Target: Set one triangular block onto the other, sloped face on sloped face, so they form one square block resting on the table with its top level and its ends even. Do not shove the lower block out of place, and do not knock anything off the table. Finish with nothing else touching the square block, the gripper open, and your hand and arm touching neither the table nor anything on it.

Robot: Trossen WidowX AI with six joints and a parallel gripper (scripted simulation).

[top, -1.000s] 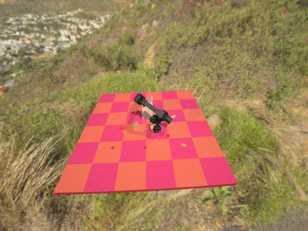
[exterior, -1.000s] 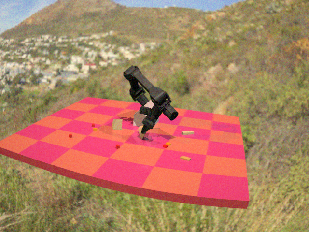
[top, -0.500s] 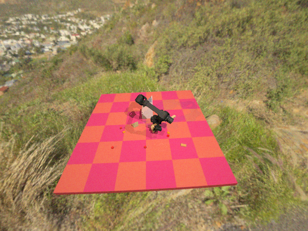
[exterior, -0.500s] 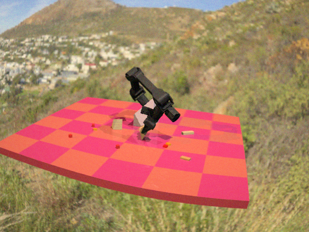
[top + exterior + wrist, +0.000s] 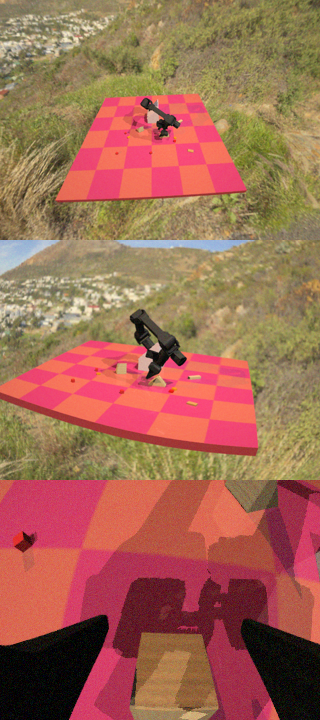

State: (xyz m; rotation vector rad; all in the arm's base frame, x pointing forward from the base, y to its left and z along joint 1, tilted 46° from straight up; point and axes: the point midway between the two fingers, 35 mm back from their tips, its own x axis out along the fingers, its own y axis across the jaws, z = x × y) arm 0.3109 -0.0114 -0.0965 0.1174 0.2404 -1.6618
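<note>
Right now my gripper tip is 50 mm to the right of the tan triangular block and 20 mm above it.
</note>
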